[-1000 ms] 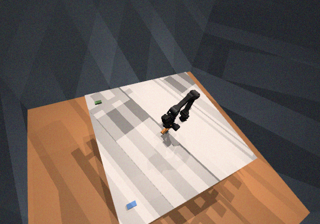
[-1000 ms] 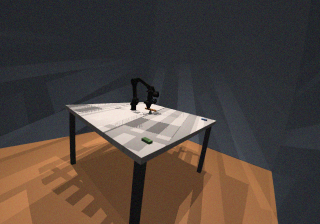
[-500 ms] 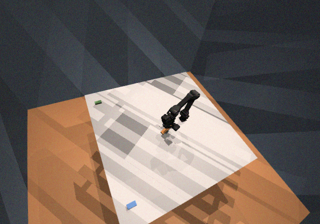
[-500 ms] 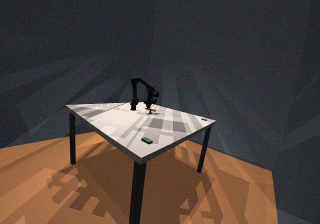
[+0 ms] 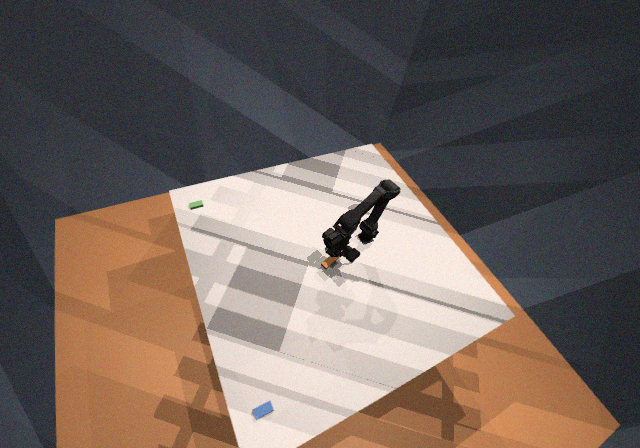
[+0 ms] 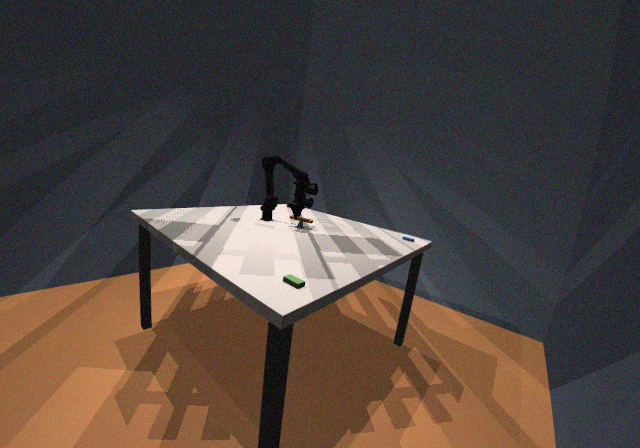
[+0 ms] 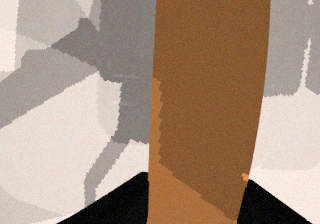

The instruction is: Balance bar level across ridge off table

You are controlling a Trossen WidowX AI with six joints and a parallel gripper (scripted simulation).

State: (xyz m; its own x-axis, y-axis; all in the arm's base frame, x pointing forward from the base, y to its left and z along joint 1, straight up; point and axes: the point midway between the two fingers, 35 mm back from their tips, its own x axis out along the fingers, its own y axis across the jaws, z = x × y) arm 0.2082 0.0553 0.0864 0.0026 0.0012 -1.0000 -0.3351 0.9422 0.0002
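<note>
My gripper tip is 30 mm short of the orange bar and 10 mm to the right of it. Also, from my gripper tip: blue block: 530 mm ahead, 440 mm to the left, 40 mm below; then green block: 560 mm to the right, 530 mm ahead, 40 mm below.
</note>
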